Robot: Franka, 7 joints.
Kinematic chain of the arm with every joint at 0, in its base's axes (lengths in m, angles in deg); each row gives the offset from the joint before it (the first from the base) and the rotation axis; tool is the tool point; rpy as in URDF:
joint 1: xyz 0 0 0.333 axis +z
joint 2: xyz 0 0 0 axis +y
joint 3: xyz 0 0 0.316 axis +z
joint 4: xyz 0.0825 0 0 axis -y
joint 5: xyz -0.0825 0 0.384 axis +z
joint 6: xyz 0 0 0 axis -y
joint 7: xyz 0.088 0 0 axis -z
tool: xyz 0 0 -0.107 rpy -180 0 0
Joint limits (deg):
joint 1: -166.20..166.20
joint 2: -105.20..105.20
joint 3: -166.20..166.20
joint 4: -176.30..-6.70
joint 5: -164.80..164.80
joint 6: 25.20..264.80
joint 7: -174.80..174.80
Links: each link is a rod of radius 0.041 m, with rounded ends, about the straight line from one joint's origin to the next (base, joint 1, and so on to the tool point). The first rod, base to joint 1, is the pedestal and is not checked.
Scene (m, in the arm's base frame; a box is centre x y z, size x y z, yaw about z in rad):
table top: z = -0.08
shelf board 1: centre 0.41 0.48 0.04 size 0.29 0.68 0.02 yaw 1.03
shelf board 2: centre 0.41 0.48 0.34 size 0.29 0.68 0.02 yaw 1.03
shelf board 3: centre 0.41 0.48 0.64 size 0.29 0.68 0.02 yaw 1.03
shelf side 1: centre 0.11 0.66 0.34 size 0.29 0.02 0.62 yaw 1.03
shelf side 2: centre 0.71 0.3 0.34 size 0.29 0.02 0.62 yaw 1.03
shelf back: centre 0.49 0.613 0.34 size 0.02 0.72 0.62 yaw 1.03
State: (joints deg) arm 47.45 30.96 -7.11 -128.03 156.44 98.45 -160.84
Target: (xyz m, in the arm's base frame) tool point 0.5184 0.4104 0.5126
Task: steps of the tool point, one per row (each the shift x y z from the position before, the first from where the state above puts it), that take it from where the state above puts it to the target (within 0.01 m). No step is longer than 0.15 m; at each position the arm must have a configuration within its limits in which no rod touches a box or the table.
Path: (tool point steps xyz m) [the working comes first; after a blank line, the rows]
Joints at the target: 44.46 14.58 -10.24 -107.23 158.49 95.45 -160.84
Straight joint move there: touches shelf board 2.

1: -0.0255 -0.0650 0.0012
2: -0.0368 -0.0618 0.0000
3: -0.0477 -0.0564 -0.0012
4: 0.0532 0.0141 0.1045
5: 0.0300 -0.0096 0.1184
6: 0.0016 -0.0324 0.1226
7: 0.0455 0.0460 0.0147
8: 0.0392 0.0552 0.0050
9: 0.0308 0.0617 -0.0049
10: 0.0216 0.0654 -0.0148

